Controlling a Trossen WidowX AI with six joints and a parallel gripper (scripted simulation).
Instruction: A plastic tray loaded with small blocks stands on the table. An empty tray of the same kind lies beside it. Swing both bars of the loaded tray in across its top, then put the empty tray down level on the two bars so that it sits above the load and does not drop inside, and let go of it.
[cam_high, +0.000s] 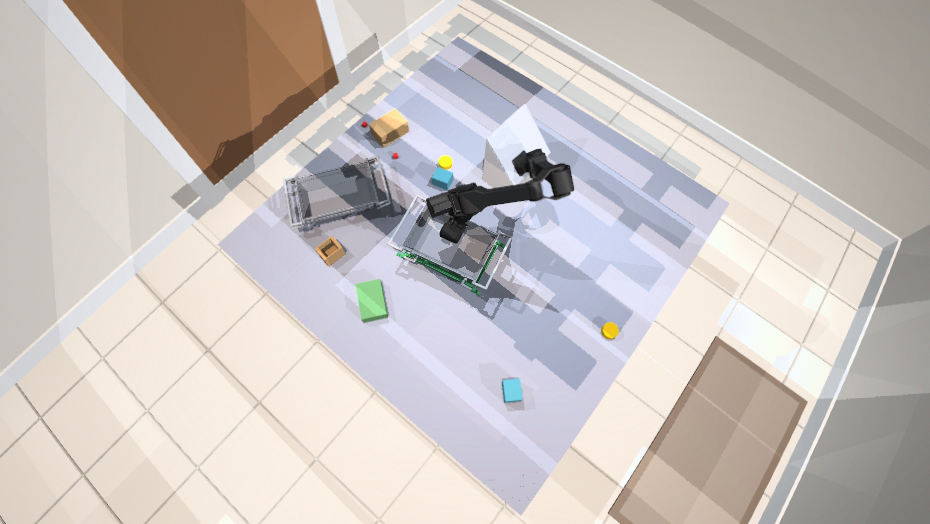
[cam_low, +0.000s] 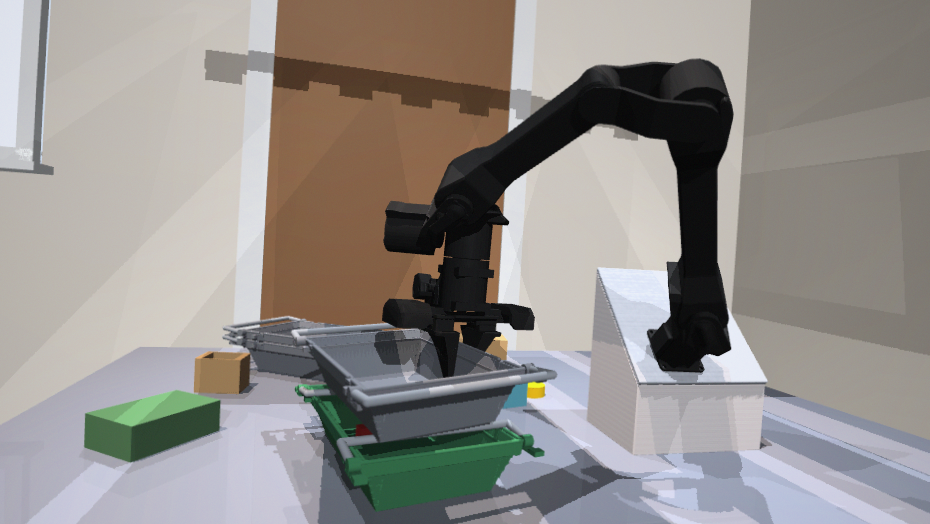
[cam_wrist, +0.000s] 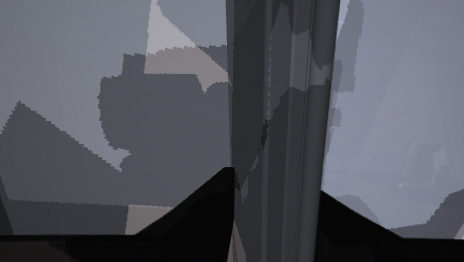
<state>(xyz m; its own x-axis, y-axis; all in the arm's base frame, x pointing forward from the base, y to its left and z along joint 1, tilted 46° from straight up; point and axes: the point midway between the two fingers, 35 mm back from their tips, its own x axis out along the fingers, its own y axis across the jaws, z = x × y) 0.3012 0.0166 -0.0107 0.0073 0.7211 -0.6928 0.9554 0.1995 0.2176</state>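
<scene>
Now: the grey tray 70 mm ahead of my gripper tip, 30 mm above it and 20 mm to the left of it. Also, from my gripper tip: green block 360 mm ahead, 60 mm below, 50 mm to the right; box 340 mm ahead, 270 mm to the right, 70 mm below; red block 110 mm ahead, 70 mm below, 30 mm to the right.
</scene>
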